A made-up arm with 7 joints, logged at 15 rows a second.
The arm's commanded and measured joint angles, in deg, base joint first. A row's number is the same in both.
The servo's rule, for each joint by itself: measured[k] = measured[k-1] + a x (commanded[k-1-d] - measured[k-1]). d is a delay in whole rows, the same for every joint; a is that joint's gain. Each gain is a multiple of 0.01, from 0.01 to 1. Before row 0 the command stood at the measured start. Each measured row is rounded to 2 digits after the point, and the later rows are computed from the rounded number. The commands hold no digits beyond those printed.
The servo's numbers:
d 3
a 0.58 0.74 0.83 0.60 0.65 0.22 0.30
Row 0, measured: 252.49 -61.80 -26.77 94.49 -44.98 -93.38 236.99
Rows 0 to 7, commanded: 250.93 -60.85 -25.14 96.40 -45.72 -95.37 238.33; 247.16 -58.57 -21.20 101.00 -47.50 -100.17 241.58; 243.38 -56.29 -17.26 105.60 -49.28 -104.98 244.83; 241.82 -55.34 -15.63 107.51 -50.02 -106.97 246.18; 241.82 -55.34 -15.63 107.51 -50.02 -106.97 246.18; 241.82 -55.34 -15.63 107.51 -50.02 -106.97 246.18; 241.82 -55.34 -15.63 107.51 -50.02 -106.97 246.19; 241.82 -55.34 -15.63 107.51 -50.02 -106.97 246.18
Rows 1 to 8, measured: 252.49 -61.80 -26.77 94.49 -44.98 -93.38 236.99; 252.49 -61.80 -26.77 94.49 -44.98 -93.38 236.99; 252.49 -61.80 -26.77 94.49 -44.98 -93.38 236.99; 251.59 -61.10 -25.42 95.64 -45.46 -93.82 237.39; 249.02 -59.23 -21.92 98.86 -46.79 -95.22 238.65; 245.75 -57.05 -18.05 102.90 -48.41 -97.37 240.50; 243.47 -55.78 -16.04 105.67 -49.46 -99.48 242.20; 242.51 -55.45 -15.70 106.77 -49.82 -101.13 243.39
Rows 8 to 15, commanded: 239.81 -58.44 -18.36 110.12 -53.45 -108.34 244.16; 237.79 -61.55 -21.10 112.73 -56.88 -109.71 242.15; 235.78 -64.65 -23.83 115.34 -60.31 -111.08 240.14; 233.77 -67.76 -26.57 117.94 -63.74 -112.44 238.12; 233.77 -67.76 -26.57 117.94 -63.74 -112.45 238.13; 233.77 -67.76 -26.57 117.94 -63.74 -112.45 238.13; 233.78 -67.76 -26.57 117.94 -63.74 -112.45 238.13; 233.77 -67.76 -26.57 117.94 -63.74 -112.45 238.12
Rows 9 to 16, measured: 242.11 -55.37 -15.64 107.21 -49.95 -102.41 244.23; 241.94 -55.35 -15.63 107.39 -50.00 -103.41 244.82; 241.87 -55.34 -15.63 107.46 -50.01 -104.19 245.23; 240.68 -57.63 -17.90 109.06 -52.25 -105.10 244.91; 239.00 -60.53 -20.56 111.26 -55.26 -106.11 244.08; 237.13 -63.58 -23.27 113.71 -58.54 -107.20 242.90; 235.18 -66.67 -26.01 116.25 -61.92 -108.35 241.47; 234.36 -67.48 -26.47 117.26 -63.10 -109.25 240.47
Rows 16 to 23, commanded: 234.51 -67.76 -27.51 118.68 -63.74 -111.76 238.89; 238.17 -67.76 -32.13 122.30 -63.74 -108.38 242.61; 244.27 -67.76 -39.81 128.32 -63.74 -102.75 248.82; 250.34 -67.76 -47.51 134.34 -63.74 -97.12 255.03; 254.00 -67.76 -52.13 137.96 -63.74 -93.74 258.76; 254.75 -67.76 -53.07 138.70 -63.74 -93.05 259.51; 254.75 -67.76 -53.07 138.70 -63.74 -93.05 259.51; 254.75 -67.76 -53.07 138.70 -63.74 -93.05 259.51
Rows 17 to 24, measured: 234.02 -67.69 -26.55 117.67 -63.52 -109.95 239.77; 233.88 -67.74 -26.57 117.83 -63.66 -110.50 239.28; 233.82 -67.75 -26.57 117.90 -63.71 -110.93 238.93; 234.22 -67.76 -27.35 118.37 -63.73 -111.11 238.92; 236.51 -67.76 -31.32 120.73 -63.74 -110.51 240.03; 241.01 -67.76 -38.37 125.28 -63.74 -108.80 242.67; 246.42 -67.76 -45.96 130.72 -63.74 -106.23 246.38; 250.82 -67.76 -51.08 135.06 -63.74 -103.48 250.09
